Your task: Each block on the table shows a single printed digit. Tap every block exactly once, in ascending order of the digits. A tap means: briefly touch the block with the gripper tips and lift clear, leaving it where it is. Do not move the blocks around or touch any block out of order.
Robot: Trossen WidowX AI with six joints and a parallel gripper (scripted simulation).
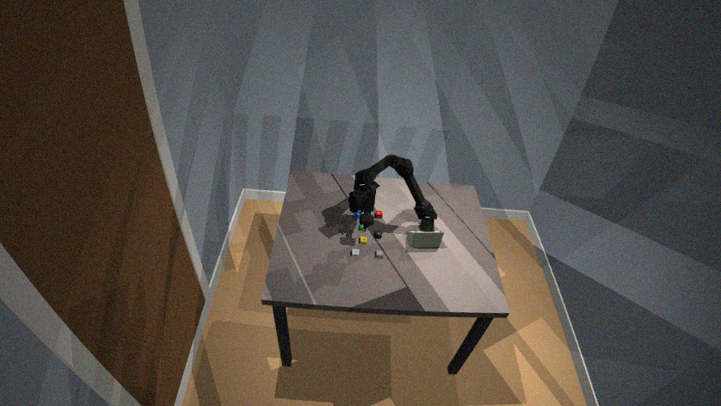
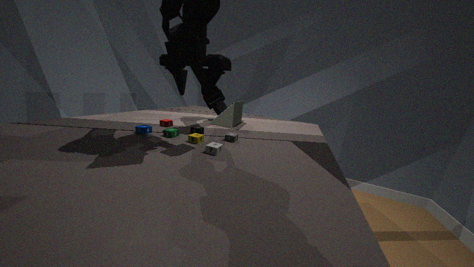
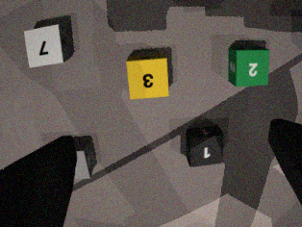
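Right now my gripper tip is 12 cm above the grey block, 8 cm to the right of it and 8 cm past it. The rest, counted from my gripper tip: green block: 12 cm below, 8 cm to the right; black block: 12 cm below, 7 cm behind, 4 cm to the right; yellow block: 12 cm below, 1 cm to the left.
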